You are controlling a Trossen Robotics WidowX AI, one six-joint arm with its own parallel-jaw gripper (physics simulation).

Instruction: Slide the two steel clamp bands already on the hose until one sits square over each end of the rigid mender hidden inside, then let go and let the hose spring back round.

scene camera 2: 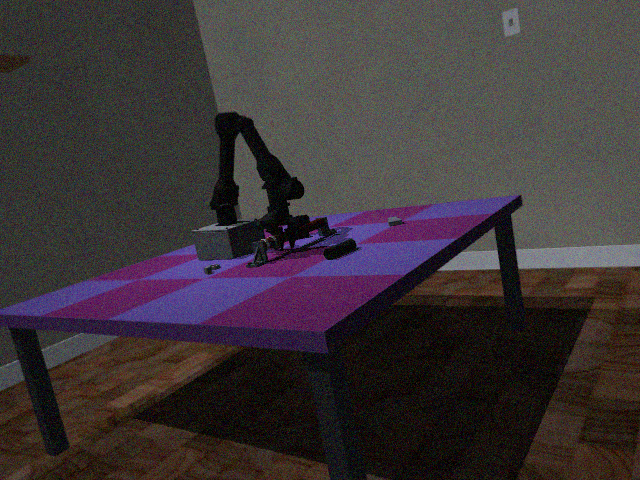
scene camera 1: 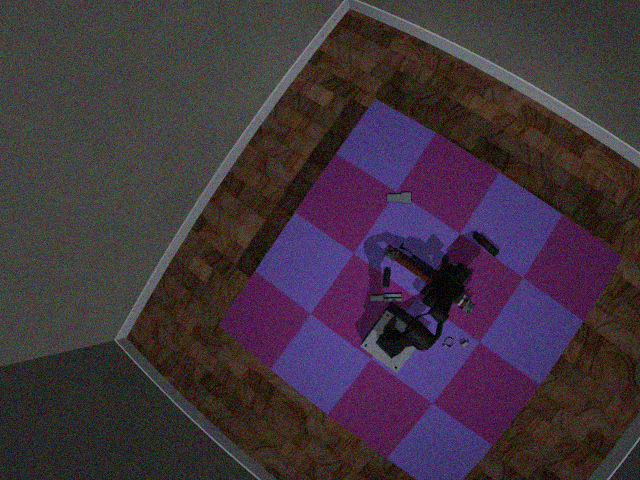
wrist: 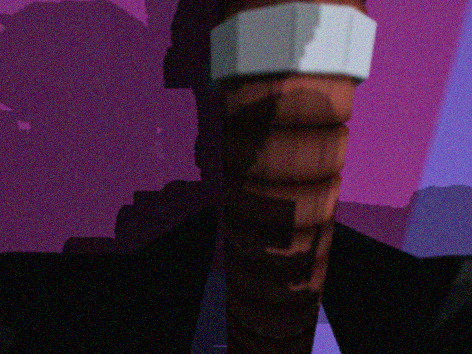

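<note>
A ribbed red-brown hose (scene camera 1: 412, 268) (wrist: 305, 151) lies on the checkered table (scene camera 1: 309, 267) (scene camera 2: 375, 286), just in front of the arm's base. In the wrist view one steel clamp band (wrist: 291, 38) rings the hose at the top of the picture, well ahead of the fingers. I see no second band in this view. My gripper (scene camera 1: 428, 282) (scene camera 2: 277, 234) (wrist: 255, 213) is low over the hose. Its two dark fingers stand part-open on either side of the hose and do not squeeze it. The mender inside the hose is hidden.
The arm's grey base plate (scene camera 1: 390, 354) (scene camera 2: 213, 240) is close behind. A black cylinder (scene camera 1: 486, 243) (scene camera 2: 340, 249), a grey block (scene camera 1: 399, 197) (scene camera 2: 394, 221), a grey bar (scene camera 1: 385, 297), a small ring (scene camera 1: 448, 341) and a small grey piece (scene camera 1: 464, 342) lie around the hose.
</note>
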